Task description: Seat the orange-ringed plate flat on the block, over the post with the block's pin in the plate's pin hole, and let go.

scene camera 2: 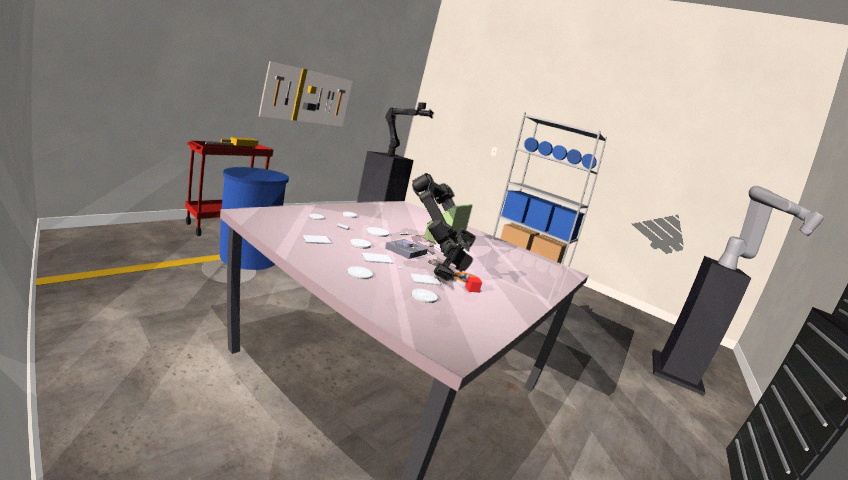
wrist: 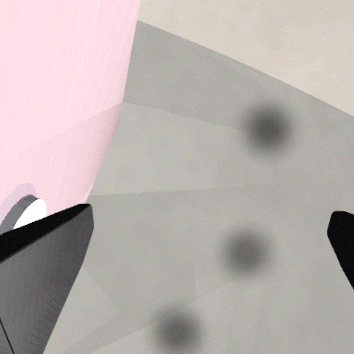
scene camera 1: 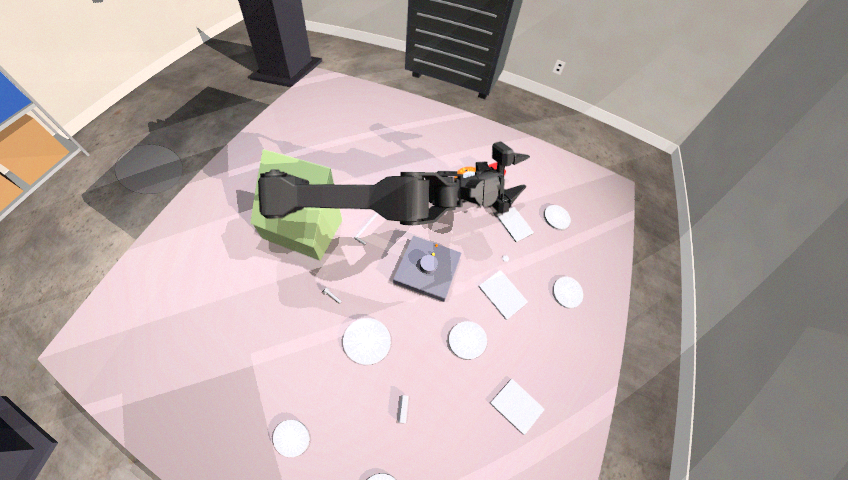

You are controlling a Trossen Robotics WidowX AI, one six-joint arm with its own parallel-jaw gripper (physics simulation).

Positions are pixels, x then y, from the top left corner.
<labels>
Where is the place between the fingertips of the gripper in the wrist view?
213, 219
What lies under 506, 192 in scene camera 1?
The gripper.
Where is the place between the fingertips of the gripper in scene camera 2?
460, 262
</labels>
